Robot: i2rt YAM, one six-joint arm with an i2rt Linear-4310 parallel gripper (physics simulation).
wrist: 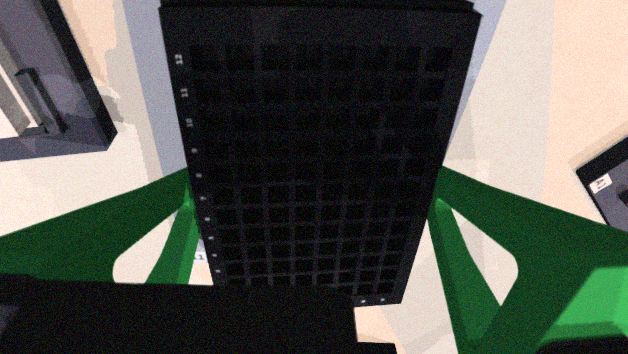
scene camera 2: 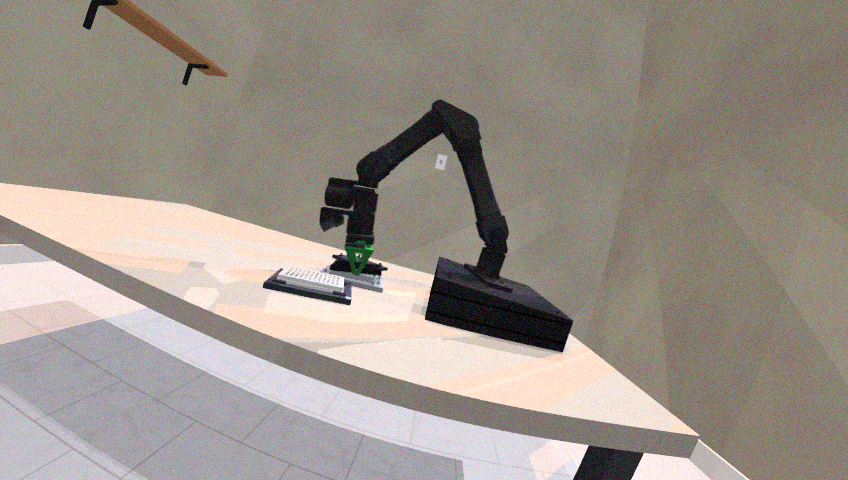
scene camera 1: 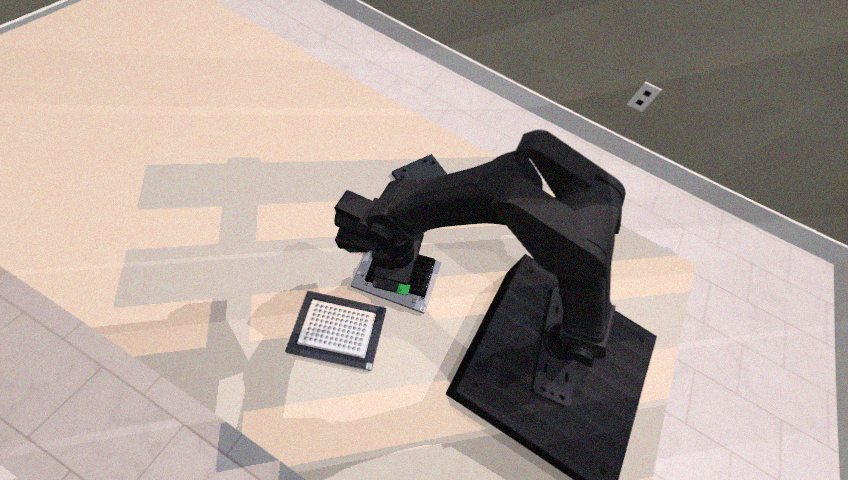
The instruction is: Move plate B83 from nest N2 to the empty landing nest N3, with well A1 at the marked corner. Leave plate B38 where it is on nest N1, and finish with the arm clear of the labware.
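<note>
My gripper [scene camera 1: 398, 279] [scene camera 2: 356, 257] [wrist: 314, 177] has green fingers and is shut on the long sides of the black well plate B83 [scene camera 1: 423, 271] [wrist: 316, 132]. The plate sits level, low over a light grey nest [scene camera 1: 414, 304] [scene camera 2: 368, 286] [wrist: 144, 88]; I cannot tell whether they touch. A small A1 label [wrist: 199, 256] on that nest shows beside the plate's row-1 end. The white plate B38 [scene camera 1: 337, 327] [scene camera 2: 310, 277] lies in its dark nest [scene camera 1: 298, 347] [scene camera 2: 295, 290] to the front left, apart from my fingers.
A second dark nest [scene camera 1: 417, 168] [wrist: 613, 173], empty and with an A1 label, lies behind the arm. The arm's black base [scene camera 1: 552, 382] [scene camera 2: 498, 301] stands to the right. The table's curved front edge [scene camera 2: 354, 382] runs close by.
</note>
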